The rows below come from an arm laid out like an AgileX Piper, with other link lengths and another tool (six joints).
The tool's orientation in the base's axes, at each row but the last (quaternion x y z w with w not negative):
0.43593, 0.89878, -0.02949, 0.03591
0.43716, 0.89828, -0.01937, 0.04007
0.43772, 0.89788, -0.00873, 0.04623
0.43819, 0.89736, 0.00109, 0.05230
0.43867, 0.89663, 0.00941, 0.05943
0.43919, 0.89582, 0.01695, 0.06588
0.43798, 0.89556, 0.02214, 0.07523
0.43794, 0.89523, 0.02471, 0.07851
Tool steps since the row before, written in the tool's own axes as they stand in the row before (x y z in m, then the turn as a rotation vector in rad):
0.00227, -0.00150, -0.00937, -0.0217, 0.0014, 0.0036
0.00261, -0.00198, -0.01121, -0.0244, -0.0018, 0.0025
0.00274, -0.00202, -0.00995, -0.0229, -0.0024, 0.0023
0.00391, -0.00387, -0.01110, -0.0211, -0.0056, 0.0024
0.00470, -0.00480, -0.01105, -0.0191, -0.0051, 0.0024
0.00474, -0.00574, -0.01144, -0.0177, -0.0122, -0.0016
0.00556, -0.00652, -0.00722, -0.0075, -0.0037, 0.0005
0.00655, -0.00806, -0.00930, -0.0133, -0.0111, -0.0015
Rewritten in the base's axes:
-0.00294, 0.00164, 0.00916, 0.0146, -0.0164, -0.0017
-0.00378, 0.00161, 0.01093, 0.0137, -0.0204, -0.0003
-0.00402, 0.00146, 0.00961, 0.0123, -0.0196, -0.0003
-0.00648, 0.00118, 0.01049, 0.0087, -0.0202, -0.0007
-0.00790, 0.00114, 0.01018, 0.0079, -0.0183, -0.0009
-0.00889, 0.00053, 0.01034, 0.0009, -0.0214, 0.0023
-0.00957, 0.00056, 0.00580, 0.0017, -0.0082, 0.0000
-0.01175, 0.00043, 0.00748, -0.0009, -0.0173, 0.0018

